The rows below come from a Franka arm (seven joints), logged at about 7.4 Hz.
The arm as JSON. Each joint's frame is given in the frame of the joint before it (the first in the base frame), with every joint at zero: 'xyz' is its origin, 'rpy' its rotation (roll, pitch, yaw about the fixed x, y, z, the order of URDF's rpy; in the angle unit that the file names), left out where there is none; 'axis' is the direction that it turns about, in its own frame. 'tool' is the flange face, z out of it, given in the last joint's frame.
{
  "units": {
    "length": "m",
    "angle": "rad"
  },
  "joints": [
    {
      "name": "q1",
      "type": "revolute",
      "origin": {
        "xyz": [
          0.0,
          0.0,
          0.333
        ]
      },
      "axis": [
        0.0,
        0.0,
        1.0
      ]
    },
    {
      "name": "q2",
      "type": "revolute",
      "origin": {
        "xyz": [
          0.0,
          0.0,
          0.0
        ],
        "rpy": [
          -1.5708,
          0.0,
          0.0
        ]
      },
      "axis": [
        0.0,
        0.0,
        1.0
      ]
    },
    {
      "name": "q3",
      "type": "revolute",
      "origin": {
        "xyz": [
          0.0,
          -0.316,
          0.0
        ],
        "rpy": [
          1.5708,
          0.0,
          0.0
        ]
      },
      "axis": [
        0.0,
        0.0,
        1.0
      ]
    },
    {
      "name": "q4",
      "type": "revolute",
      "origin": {
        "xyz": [
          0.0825,
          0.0,
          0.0
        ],
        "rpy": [
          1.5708,
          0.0,
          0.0
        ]
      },
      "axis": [
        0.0,
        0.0,
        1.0
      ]
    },
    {
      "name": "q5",
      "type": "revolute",
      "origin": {
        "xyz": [
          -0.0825,
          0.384,
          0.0
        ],
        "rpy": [
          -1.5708,
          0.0,
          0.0
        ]
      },
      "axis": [
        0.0,
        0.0,
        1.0
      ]
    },
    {
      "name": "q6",
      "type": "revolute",
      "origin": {
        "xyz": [
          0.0,
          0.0,
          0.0
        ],
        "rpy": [
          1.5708,
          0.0,
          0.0
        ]
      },
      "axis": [
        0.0,
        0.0,
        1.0
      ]
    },
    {
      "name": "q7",
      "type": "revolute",
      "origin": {
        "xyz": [
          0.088,
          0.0,
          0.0
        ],
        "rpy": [
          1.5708,
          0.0,
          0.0
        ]
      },
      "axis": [
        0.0,
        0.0,
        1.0
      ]
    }
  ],
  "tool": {
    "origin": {
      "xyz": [
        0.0,
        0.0,
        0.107
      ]
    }
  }
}
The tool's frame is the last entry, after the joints.
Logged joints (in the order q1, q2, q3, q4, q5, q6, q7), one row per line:
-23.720, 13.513, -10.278, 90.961, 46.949, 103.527, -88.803
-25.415, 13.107, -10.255, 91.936, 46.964, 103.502, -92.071
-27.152, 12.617, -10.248, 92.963, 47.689, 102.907, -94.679
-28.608, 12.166, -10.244, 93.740, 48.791, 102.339, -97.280
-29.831, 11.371, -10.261, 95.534, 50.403, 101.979, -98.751
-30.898, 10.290, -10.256, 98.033, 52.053, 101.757, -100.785
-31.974, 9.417, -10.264, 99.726, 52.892, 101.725, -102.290
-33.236, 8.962, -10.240, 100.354, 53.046, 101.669, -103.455
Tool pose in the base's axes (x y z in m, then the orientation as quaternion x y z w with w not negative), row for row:
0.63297, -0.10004, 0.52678, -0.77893, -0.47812, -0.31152, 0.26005
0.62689, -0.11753, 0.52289, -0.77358, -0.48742, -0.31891, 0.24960
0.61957, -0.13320, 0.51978, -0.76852, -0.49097, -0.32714, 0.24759
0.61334, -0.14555, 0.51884, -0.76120, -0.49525, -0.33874, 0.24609
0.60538, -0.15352, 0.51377, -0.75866, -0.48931, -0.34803, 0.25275
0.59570, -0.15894, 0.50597, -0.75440, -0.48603, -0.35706, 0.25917
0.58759, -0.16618, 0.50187, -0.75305, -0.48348, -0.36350, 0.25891
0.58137, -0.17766, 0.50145, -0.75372, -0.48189, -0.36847, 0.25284
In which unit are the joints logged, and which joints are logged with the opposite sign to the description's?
The joints are logged in degrees. Opposite sign: q3, q4.
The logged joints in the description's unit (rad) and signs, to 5 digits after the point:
-0.41399, 0.23585, 0.17938, -1.58757, 0.81941, 1.80689, -1.54990
-0.44358, 0.22876, 0.17898, -1.60459, 0.81968, 1.80645, -1.60694
-0.47389, 0.22021, 0.17886, -1.62251, 0.83233, 1.79607, -1.65246
-0.49930, 0.21234, 0.17879, -1.63607, 0.85156, 1.78615, -1.69786
-0.52065, 0.19846, 0.17909, -1.66738, 0.87970, 1.77987, -1.72353
-0.53927, 0.17959, 0.17900, -1.71100, 0.90850, 1.77599, -1.75903
-0.55805, 0.16436, 0.17914, -1.74055, 0.92314, 1.77544, -1.78530
-0.58008, 0.15642, 0.17872, -1.75151, 0.92583, 1.77446, -1.80563

